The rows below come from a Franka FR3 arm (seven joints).
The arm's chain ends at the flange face. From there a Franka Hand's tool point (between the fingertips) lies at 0.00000 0.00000 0.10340 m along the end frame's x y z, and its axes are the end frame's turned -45 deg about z.
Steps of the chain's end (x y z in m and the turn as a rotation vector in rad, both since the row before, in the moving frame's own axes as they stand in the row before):
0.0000, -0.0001, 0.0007, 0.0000, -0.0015, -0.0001
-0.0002, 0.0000, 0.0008, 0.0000, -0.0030, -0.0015
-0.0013, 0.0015, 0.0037, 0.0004, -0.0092, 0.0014
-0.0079, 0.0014, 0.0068, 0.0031, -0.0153, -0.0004
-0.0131, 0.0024, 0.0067, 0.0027, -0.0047, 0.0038
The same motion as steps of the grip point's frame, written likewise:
0.0000, -0.0002, 0.0007, 0.0011, -0.0011, -0.0001
-0.0004, -0.0004, 0.0008, 0.0021, -0.0021, -0.0015
-0.0026, -0.0006, 0.0037, 0.0068, -0.0062, 0.0014
-0.0075, -0.0059, 0.0068, 0.0130, -0.0086, -0.0004
-0.0111, -0.0081, 0.0067, 0.0052, -0.0014, 0.0038

